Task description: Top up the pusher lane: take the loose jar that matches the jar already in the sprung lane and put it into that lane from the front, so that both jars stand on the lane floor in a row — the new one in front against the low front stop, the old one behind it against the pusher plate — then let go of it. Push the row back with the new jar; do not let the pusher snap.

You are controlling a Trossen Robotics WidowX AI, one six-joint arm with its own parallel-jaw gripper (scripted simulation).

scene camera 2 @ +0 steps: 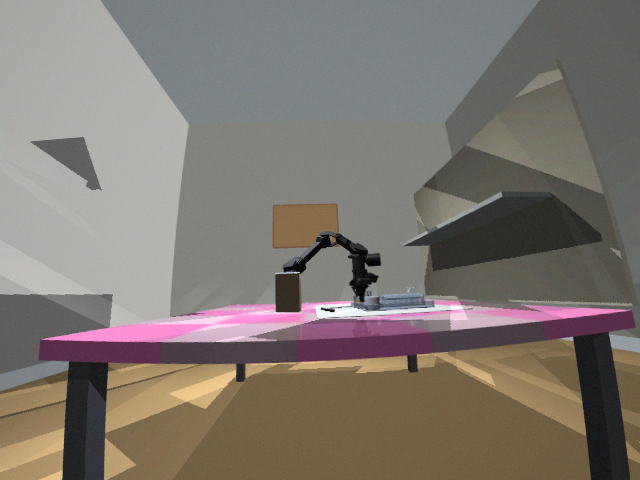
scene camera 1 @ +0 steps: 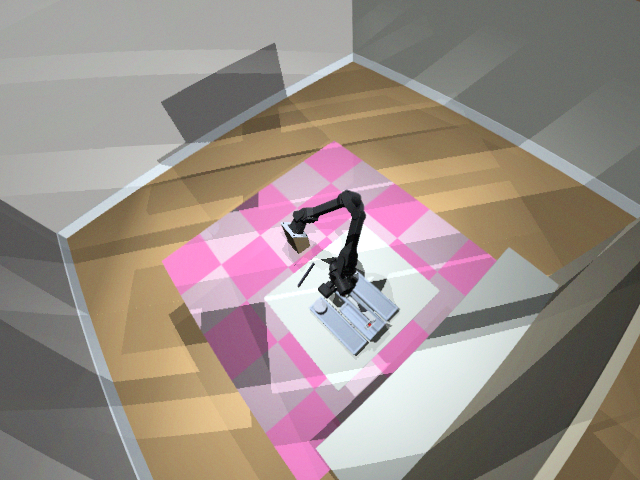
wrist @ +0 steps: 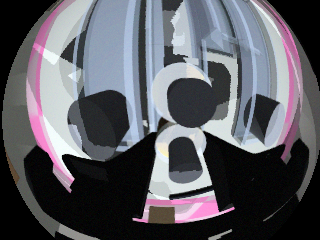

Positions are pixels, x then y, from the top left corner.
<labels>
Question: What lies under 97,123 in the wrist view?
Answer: A round grey jar.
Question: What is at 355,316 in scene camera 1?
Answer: A grey lane rack.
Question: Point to a round grey jar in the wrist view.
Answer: At 268,119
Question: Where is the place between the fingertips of my gripper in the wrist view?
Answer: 178,136
</labels>
